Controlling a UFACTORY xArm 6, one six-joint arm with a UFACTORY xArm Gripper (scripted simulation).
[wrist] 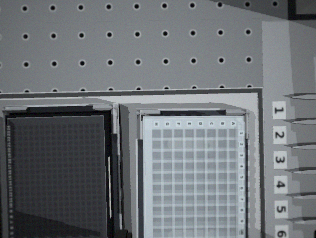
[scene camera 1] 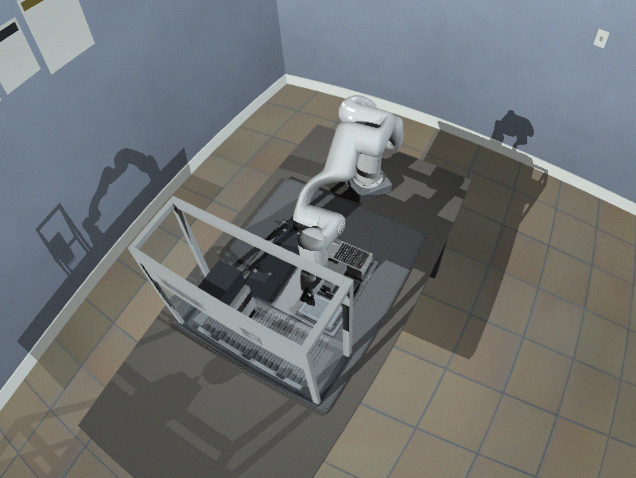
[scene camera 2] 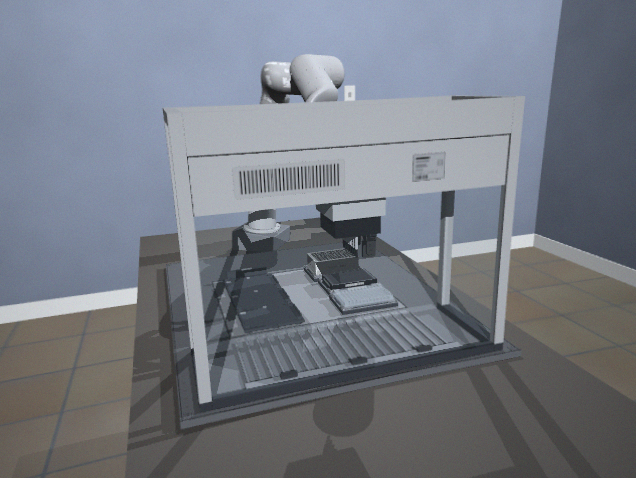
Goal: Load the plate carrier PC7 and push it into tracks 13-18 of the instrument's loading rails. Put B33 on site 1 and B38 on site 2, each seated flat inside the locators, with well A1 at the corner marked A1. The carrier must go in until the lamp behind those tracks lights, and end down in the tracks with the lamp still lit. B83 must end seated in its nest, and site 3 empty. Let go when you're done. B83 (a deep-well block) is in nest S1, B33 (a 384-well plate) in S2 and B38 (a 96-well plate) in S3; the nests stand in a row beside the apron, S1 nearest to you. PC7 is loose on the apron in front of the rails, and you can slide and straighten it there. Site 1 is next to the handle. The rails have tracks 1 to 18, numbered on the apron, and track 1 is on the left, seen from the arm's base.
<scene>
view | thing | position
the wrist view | dark 384-well plate B33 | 63, 160
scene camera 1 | plate carrier PC7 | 269, 275
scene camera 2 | frame post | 175, 121
</scene>
